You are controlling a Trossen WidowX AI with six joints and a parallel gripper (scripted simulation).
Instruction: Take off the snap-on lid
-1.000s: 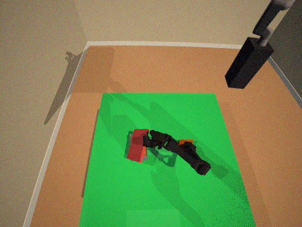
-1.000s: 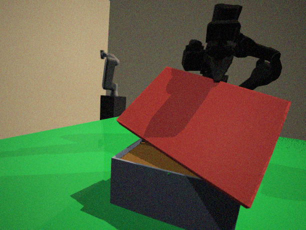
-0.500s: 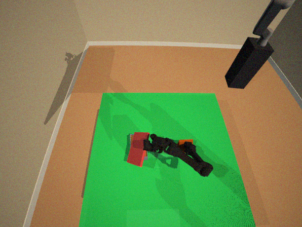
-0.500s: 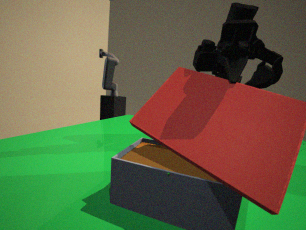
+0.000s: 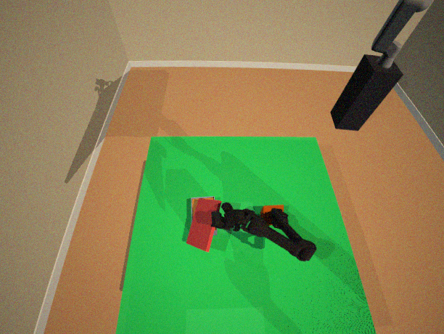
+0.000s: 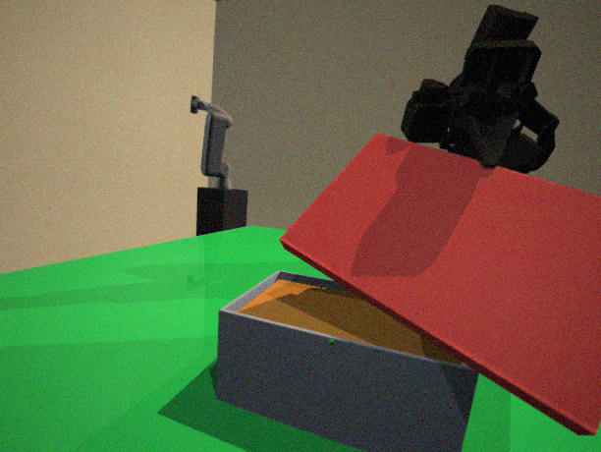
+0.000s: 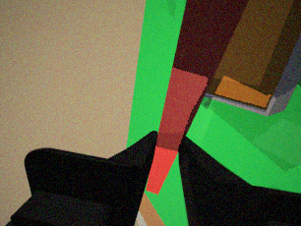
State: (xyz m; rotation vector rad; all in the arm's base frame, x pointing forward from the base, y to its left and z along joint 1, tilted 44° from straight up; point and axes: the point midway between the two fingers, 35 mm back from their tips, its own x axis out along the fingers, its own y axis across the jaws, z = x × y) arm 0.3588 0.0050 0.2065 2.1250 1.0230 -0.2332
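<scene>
My gripper tip is now 50 mm short of the red lid, 30 mm to the left of it and 50 mm above it. The rest, counted from my gripper tip: storage box: 60 mm ahead, 110 mm to the right, 190 mm below.
</scene>
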